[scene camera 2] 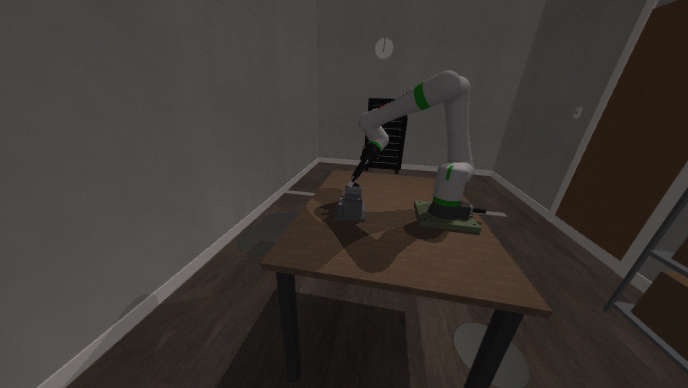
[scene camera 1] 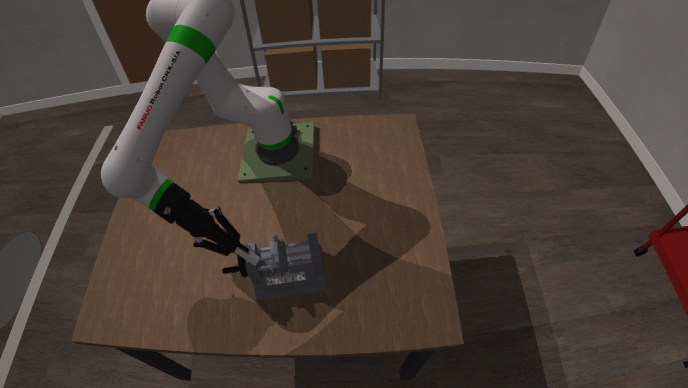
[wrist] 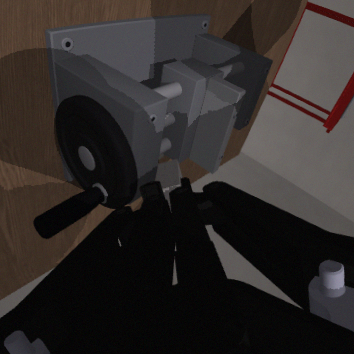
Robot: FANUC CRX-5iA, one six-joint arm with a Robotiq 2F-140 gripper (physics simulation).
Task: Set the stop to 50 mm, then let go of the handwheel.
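Frame: origin at the arm's base, x ahead, y right, z down, level; metres.
Seen in the pictures: gripper, fingertip midpoint: (scene camera 2: 348, 186) (scene camera 1: 257, 261) (wrist: 171, 176); arm's base at its link origin: (scene camera 2: 443, 212) (scene camera 1: 278, 149).
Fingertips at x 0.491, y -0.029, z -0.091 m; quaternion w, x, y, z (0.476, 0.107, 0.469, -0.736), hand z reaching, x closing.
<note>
Offsets run from my fingertips to a thing's middle. "spot": to the spot under its first point. Level surfaces: height alone.
The grey stop fixture (scene camera 1: 320, 280) (scene camera 2: 351, 210) (wrist: 107, 37) stands on the table. Its stop, a grey sliding block @(dx -0.031, dy -0.047, dz +0.021 m) (scene camera 1: 278, 254) (wrist: 182, 102), sits on rods between two end plates. The printed scale @(spot: dx +0.020, dy -0.069, dz +0.055 m) (scene camera 1: 286, 278) is too small to read. The black handwheel @(spot: dx +0.009, dy +0.043, dz +0.011 m) (scene camera 1: 242, 265) (wrist: 117, 150) is on the outer face of one end plate, with its black crank handle @(dx +0.017, dy +0.077, dz +0.023 m) (scene camera 1: 230, 270) (wrist: 70, 212) pointing outward. My gripper (scene camera 1: 254, 258) (scene camera 2: 351, 183) (wrist: 171, 176) is shut and empty. Its fingertips are beside the wheel, by the end plate; whether they touch is unclear. They are off the crank handle.
The arm's green base plate (scene camera 1: 305, 167) (scene camera 2: 425, 218) is bolted on the wooden table @(dz +0.110 m) (scene camera 1: 390, 145) (scene camera 2: 425, 265). A shelf rack (scene camera 1: 320, 44) with brown boxes stands behind the table. A red frame (scene camera 1: 672, 255) (wrist: 345, 95) stands on the floor beyond the table.
</note>
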